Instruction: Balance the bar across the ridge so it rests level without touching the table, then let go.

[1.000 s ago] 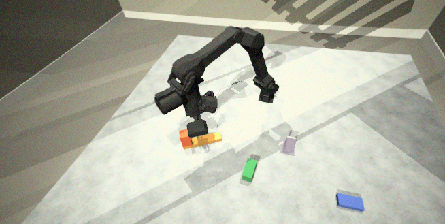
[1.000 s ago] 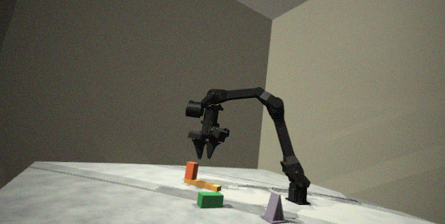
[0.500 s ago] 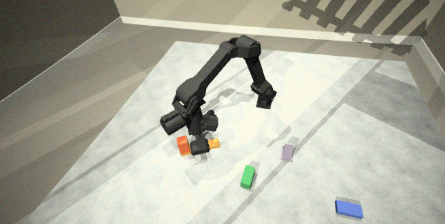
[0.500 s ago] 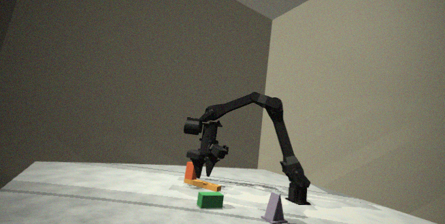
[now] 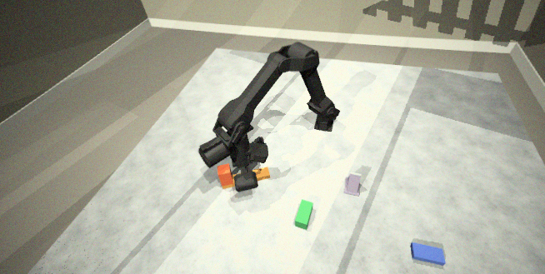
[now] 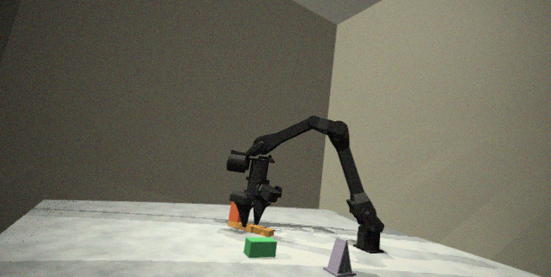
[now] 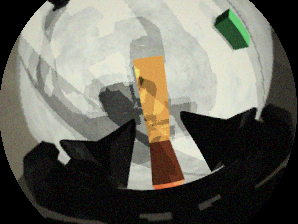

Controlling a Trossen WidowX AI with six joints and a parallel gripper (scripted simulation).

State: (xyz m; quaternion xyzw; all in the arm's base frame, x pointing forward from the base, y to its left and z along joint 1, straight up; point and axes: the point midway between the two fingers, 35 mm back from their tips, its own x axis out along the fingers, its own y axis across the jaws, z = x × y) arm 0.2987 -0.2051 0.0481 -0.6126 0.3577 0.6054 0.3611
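Now: the green block 200 mm to the left of my gripper tip and 80 mm ahead of it. Round my gripper tip: blue flat block: 510 mm to the left, 90 mm ahead, 10 mm below.
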